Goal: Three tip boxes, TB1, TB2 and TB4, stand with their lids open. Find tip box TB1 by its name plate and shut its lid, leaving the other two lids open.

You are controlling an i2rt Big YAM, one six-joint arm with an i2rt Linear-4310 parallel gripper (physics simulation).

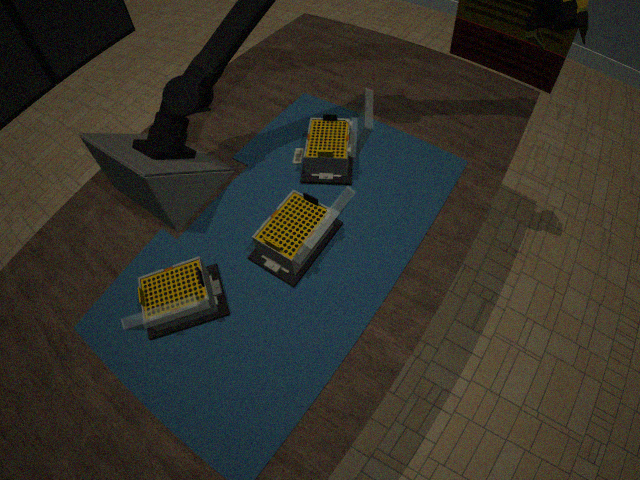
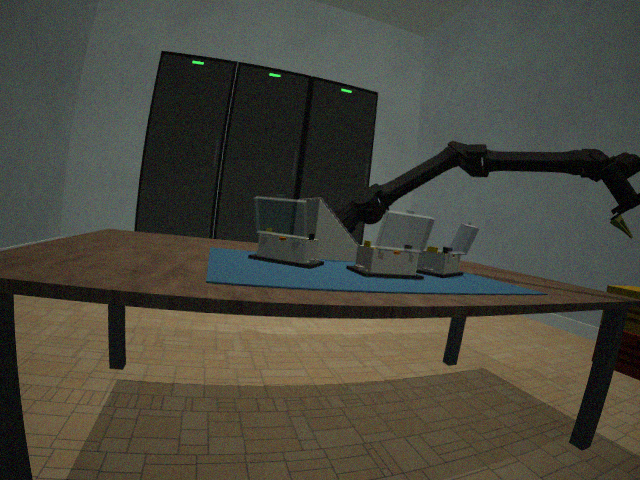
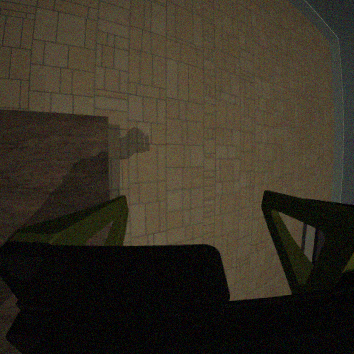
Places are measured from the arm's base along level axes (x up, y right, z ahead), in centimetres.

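Pixels of known places: gripper, fingertip midpoint: (image 1: 564, 45) (image 3: 195, 201); arm's base, origin of the base link: (image 1: 163, 152) (image 2: 335, 229).
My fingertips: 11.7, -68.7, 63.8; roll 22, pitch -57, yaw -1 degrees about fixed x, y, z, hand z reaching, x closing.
For each thing: its top centre in the pictures, then the offset to it from my fingertips, as dx, dy, dz. "spot": a spot on its surface instead. Level surfaces: height alone.
- far box, middle of its top: (image 1: 322, 134) (image 2: 436, 249) -13.5, +47.4, -38.2
- middle box, middle of its top: (image 1: 286, 218) (image 2: 385, 246) -13.5, +67.9, -32.0
- near-left box, middle of its top: (image 1: 169, 280) (image 2: 291, 234) -13.5, +88.6, -41.8
- far lid, middle of its top: (image 1: 361, 102) (image 2: 466, 221) -4.7, +43.7, -31.2
- middle lid, middle of its top: (image 1: 321, 207) (image 2: 408, 210) -4.7, +68.0, -24.1
- near-left lid, middle of its top: (image 1: 153, 300) (image 2: 282, 195) -4.7, +93.3, -35.5
- blue mat, its level: dx -20.1
- brown table, its level: dx -20.4
- small white card, surface spot: (image 1: 298, 155) spot: -19.9, +49.9, -43.0
Three pale tip boxes with yellow tip racks stand on the mat, on dark bases: a far box (image 1: 328, 136) (image 2: 443, 263), a middle box (image 1: 292, 224) (image 2: 387, 262) and a near-left box (image 1: 173, 289) (image 2: 286, 249). Their clear lids stand open: the far lid (image 1: 368, 108) (image 2: 464, 238), the middle lid (image 1: 343, 200) (image 2: 405, 230) and the near-left lid (image 1: 132, 321) (image 2: 280, 215). White plates show on the boxes, but their lettering is too small to read, so I cannot tell which is TB1. My gripper (image 3: 195, 201) is open and empty, high and well away from the boxes.
The blue mat (image 1: 330, 294) (image 2: 320, 281) lies on the brown table (image 1: 46, 392) (image 2: 129, 258). A grey wedge-shaped mount (image 1: 180, 191) carries the arm beside the mat. A small white card (image 1: 298, 155) lies by the far box. Dark cabinets (image 2: 258, 155) stand behind the table.
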